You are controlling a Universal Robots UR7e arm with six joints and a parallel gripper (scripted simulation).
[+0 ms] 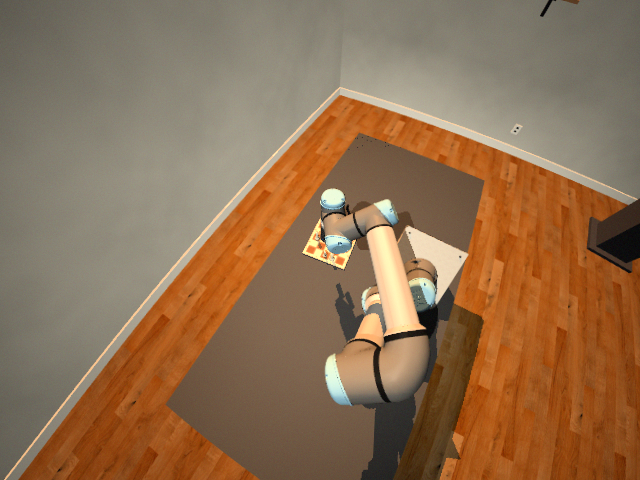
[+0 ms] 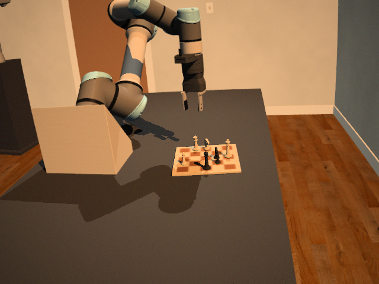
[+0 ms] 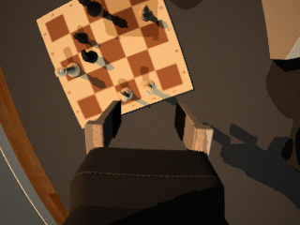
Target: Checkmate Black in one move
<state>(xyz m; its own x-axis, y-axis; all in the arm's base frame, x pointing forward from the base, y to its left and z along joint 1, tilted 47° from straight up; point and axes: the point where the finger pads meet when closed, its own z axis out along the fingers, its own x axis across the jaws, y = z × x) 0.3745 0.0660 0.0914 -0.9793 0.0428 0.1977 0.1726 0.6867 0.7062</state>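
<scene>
Right now the white knight is 40 mm ahead of my hand and 150 mm below it. Round my hand: board 50 mm ahead, 70 mm to the right, 170 mm below; white pawn 10 mm behind, 120 mm to the right, 140 mm below; white queen 130 mm ahead, 50 mm to the right, 130 mm below.
</scene>
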